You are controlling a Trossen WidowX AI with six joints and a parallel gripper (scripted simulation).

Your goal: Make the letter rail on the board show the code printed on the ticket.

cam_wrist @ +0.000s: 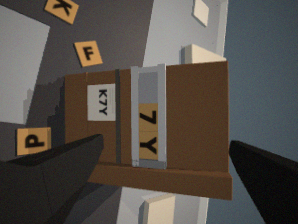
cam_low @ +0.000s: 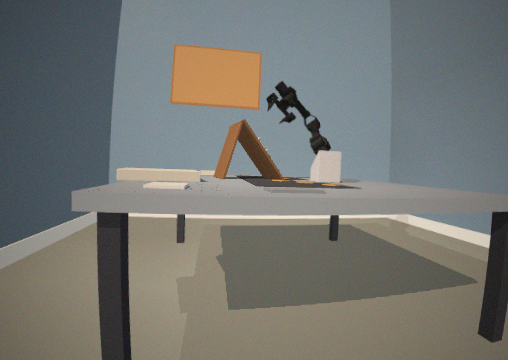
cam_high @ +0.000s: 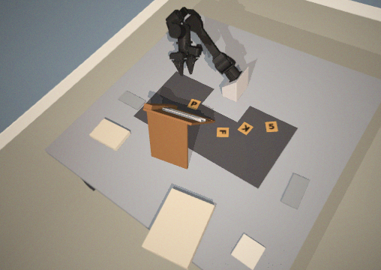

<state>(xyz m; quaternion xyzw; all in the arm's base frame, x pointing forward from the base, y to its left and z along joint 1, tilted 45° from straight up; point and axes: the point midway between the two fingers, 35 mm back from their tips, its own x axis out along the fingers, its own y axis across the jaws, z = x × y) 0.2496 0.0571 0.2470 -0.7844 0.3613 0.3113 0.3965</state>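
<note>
Now: gripper tip 33 cm above the k tile, 27 cm to the right of it and 5 cm past it. Also, from my gripper tip: white ticket: 25 cm below, 5 cm to the left, 4 cm ahead; p tile: 33 cm below, 8 cm behind, 5 cm to the right; y tile: 16 cm below, 11 cm ahead, 4 cm to the right.
</note>
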